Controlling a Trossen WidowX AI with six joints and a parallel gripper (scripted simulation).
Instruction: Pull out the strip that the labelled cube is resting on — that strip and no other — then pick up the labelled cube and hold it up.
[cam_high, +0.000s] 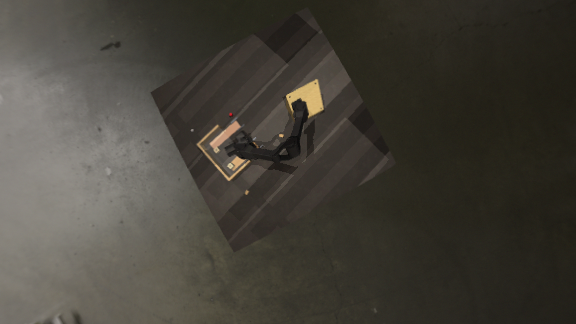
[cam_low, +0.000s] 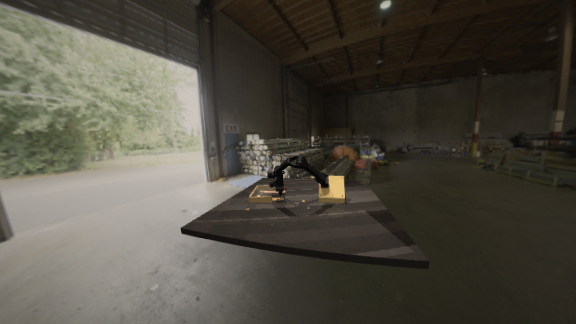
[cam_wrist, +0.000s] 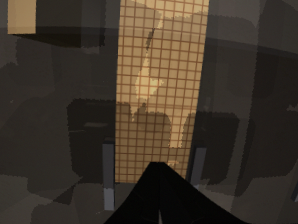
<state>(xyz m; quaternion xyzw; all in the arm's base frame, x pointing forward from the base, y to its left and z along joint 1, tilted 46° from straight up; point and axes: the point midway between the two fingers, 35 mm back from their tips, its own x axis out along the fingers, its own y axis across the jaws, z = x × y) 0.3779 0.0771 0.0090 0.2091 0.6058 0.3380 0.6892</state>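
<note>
Now: gripper tip 9 cm short of the tan gridded strip, 3 cm above it and 2 cm to the right of it. The rest, counted from my gripper tip: red dot: 27 cm to the right, 2 cm below, 2 cm ahead.
</note>
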